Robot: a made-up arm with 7 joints.
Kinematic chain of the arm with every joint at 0, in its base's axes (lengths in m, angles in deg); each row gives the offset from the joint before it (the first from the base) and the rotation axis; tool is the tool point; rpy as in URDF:
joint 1: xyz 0 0.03 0.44 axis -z
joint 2: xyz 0 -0.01 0.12 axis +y
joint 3: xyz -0.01 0 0.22 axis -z
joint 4: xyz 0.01 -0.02 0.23 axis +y
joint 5: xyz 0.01 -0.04 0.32 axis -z
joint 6: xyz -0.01 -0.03 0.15 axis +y
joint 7: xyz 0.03 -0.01 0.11 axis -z
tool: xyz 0.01 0 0.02 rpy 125.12 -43.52 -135
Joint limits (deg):
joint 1: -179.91..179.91
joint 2: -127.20..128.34
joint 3: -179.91..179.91
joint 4: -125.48..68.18
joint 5: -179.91..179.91
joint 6: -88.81..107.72
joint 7: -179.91..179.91
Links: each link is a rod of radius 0.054 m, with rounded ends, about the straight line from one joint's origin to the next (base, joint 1, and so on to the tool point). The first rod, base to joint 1, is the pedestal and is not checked.
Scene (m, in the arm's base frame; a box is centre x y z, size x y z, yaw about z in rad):
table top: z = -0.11
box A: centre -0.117 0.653 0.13 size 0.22 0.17 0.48 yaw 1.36
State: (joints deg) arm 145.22 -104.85 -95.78 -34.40 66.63 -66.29 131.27
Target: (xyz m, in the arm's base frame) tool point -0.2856 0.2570 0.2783
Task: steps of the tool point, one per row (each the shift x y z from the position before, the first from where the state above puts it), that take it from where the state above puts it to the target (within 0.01 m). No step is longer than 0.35 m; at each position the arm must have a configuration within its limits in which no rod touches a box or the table.
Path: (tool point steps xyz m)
1: -0.2228 0.0911 0.1425
2: -0.2478 -0.0278 0.1630
3: -0.2141 -0.1650 0.1422
4: -0.1127 -0.2651 0.0743
5: -0.0595 0.0132 -0.1922
6: -0.0093 -0.0379 -0.1941
7: 0.0377 -0.0847 -0.1672
8: 0.0752 -0.1168 -0.1172
9: -0.0020 0.0113 0.0022
10: 0.0004 0.0058 0.0154
11: 0.0016 0.0075 0.0301
12: 0.0056 0.0175 0.0419

